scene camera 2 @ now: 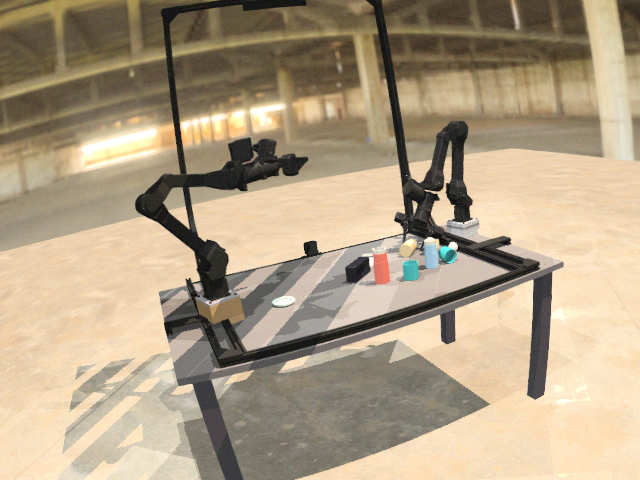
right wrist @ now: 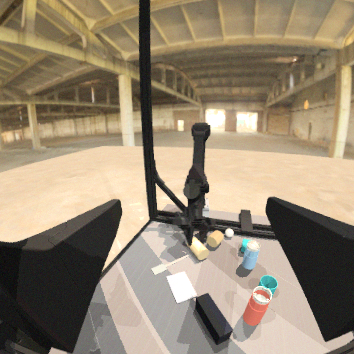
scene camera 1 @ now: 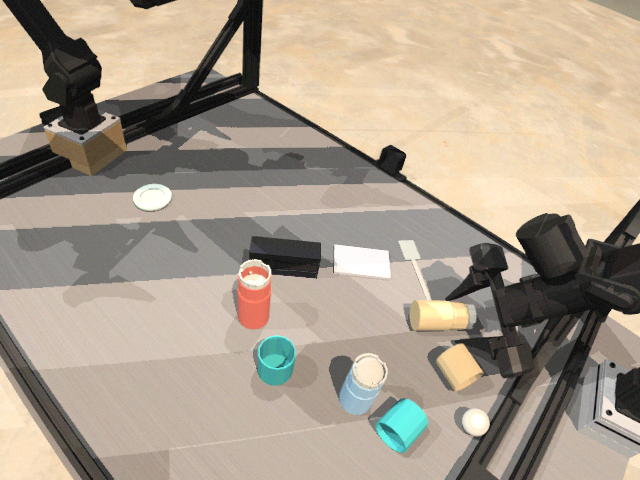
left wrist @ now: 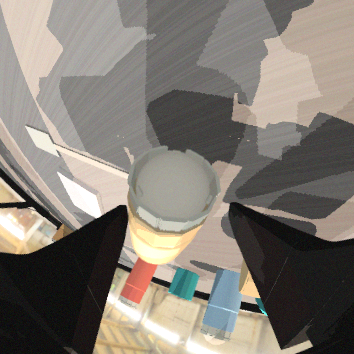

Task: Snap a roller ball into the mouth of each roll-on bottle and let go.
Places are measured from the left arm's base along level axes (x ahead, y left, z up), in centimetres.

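Pixels of known places: left gripper, fingertip midpoint: (scene camera 2: 411, 246) (right wrist: 195, 244) (scene camera 1: 451, 320) (left wrist: 178, 210); right gripper, fingertip midpoint: (scene camera 2: 298, 158) (right wrist: 194, 205); left arm's base, origin of the base link: (scene camera 2: 462, 219) (scene camera 1: 637, 401); right arm's base, origin of the base link: (scene camera 2: 216, 295) (scene camera 1: 82, 121).
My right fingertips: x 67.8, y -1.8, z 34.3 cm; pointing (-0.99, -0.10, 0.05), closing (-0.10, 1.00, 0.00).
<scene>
For each thing: its middle in the pictures, then the offset to it from my right fingertips.
- yellow bottle, body centre: (left wrist: 163, 218) (scene camera 1: 442, 315) (scene camera 2: 409, 247) (right wrist: 195, 246) dx -38.6, dy +0.8, dz -37.8 cm
- blue bottle, body centre: (scene camera 1: 362, 385) (left wrist: 223, 304) (scene camera 2: 431, 253) (right wrist: 250, 254) dx -32.7, dy +18.9, dz -35.6 cm
- red bottle, body centre: (scene camera 1: 254, 295) (left wrist: 138, 280) (right wrist: 256, 306) (scene camera 2: 380, 265) dx -14.0, dy +15.7, dz -34.8 cm
- loose white ball, body centre: (scene camera 1: 475, 422) (scene camera 2: 452, 247) (right wrist: 228, 232) dx -48.1, dy +14.3, dz -38.3 cm
- tan cap, body centre: (scene camera 1: 459, 367) (right wrist: 214, 238) dx -43.5, dy +8.0, dz -37.8 cm
- black box, body centre: (scene camera 1: 284, 257) (right wrist: 211, 317) (scene camera 2: 358, 269) dx -12.7, dy +5.2, dz -37.6 cm
- white card, body centre: (left wrist: 83, 199) (scene camera 1: 361, 261) (right wrist: 180, 285) dx -23.0, dy -3.3, dz -39.8 cm
- spatula, body centre: (left wrist: 70, 152) (scene camera 1: 417, 270) (right wrist: 171, 263) dx -31.9, dy -7.4, dz -40.0 cm
- small plate, body centre: (scene camera 1: 152, 197) (scene camera 2: 283, 302) dx +15.4, dy +5.9, dz -39.7 cm
The yellow bottle (scene camera 1: 436, 315) (scene camera 2: 407, 247) (left wrist: 160, 240) (right wrist: 199, 249) lies on its side; a grey round surface shows inside its mouth. My left gripper (scene camera 1: 451, 319) (left wrist: 178, 210) is open, with its fingers on either side of the bottle's mouth end, holding nothing. The blue bottle (scene camera 1: 358, 395) (scene camera 2: 431, 256) (left wrist: 222, 300) stands upright with a pale ball in its mouth. The red bottle (scene camera 1: 253, 307) (scene camera 2: 381, 269) (left wrist: 139, 280) stands upright; something pale shows inside its rim. A loose white ball (scene camera 1: 475, 422) (scene camera 2: 453, 246) (right wrist: 229, 233) lies near the frame rail. My right gripper is open and empty, high above the table.
A tan cap (scene camera 1: 459, 366) lies beside the yellow bottle. One teal cap (scene camera 1: 276, 360) stands upright; another teal cap (scene camera 1: 402, 424) lies tipped near the blue bottle. A black box (scene camera 1: 284, 255), a white card (scene camera 1: 361, 261), a spatula (scene camera 1: 409, 250) and a small plate (scene camera 1: 152, 197) are on the table.
</scene>
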